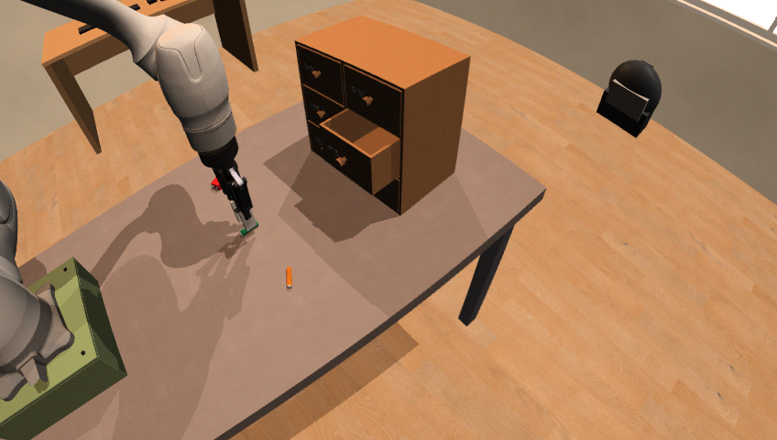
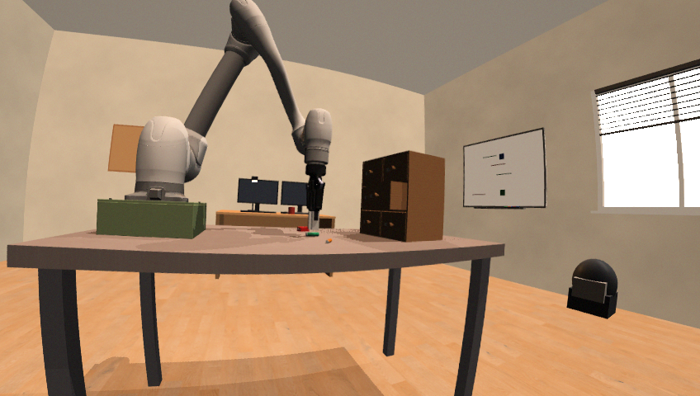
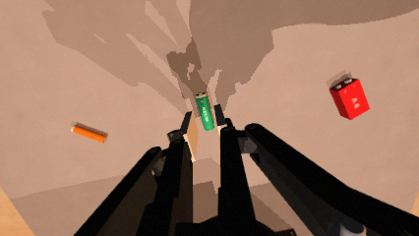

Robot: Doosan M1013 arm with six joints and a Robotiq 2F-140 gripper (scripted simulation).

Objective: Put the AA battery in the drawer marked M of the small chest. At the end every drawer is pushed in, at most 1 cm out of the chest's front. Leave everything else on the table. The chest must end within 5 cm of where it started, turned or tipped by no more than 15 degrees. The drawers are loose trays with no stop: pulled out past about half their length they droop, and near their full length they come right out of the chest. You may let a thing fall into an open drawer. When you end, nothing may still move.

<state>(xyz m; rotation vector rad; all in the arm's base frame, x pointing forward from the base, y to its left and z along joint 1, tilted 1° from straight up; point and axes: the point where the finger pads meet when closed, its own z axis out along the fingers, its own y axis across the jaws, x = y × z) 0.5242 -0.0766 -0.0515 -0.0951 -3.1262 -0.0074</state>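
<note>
Now: hand 5 cm above the green AA battery. Also, from my hand: orange AA battery: 16 cm to the right, 5 cm below, 2 cm behind; then red block battery: 18 cm to the left, 5 cm below, 3 cm ahead; then drawer: 26 cm ahead, 15 cm to the right, 8 cm above.
</note>
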